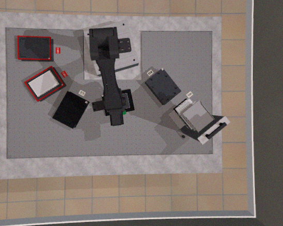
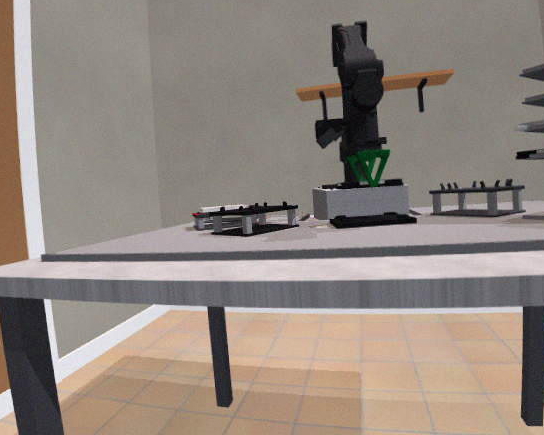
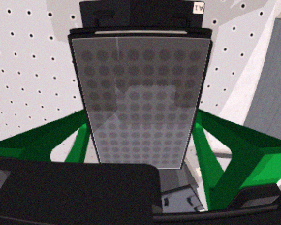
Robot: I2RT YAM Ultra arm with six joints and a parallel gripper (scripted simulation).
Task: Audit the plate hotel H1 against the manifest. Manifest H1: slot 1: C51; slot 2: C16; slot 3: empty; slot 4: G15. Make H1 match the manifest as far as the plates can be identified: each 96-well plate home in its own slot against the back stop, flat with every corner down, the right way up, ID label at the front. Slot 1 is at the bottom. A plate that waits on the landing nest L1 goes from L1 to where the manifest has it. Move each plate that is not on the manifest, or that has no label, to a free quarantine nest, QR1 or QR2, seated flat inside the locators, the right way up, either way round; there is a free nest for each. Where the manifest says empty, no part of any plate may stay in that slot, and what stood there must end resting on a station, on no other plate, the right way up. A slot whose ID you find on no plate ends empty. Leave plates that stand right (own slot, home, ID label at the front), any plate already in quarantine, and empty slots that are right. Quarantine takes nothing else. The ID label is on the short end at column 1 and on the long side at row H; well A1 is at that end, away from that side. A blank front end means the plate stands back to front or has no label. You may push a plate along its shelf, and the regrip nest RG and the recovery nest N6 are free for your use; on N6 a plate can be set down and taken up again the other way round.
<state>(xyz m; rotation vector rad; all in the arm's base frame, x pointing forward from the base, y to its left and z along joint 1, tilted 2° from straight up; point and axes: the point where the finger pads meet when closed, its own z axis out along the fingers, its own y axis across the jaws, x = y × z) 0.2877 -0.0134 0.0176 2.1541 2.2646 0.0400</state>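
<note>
Right now my hand is 80 mm above the recovery nest N6. The rest, counted from my hand: regrip nest RG (250 mm to the left, 50 mm behind, 30 mm below); then landing nest L1 (250 mm to the right, 40 mm below); then white plate (370 mm to the right, 160 mm behind, 40 mm below).
</note>
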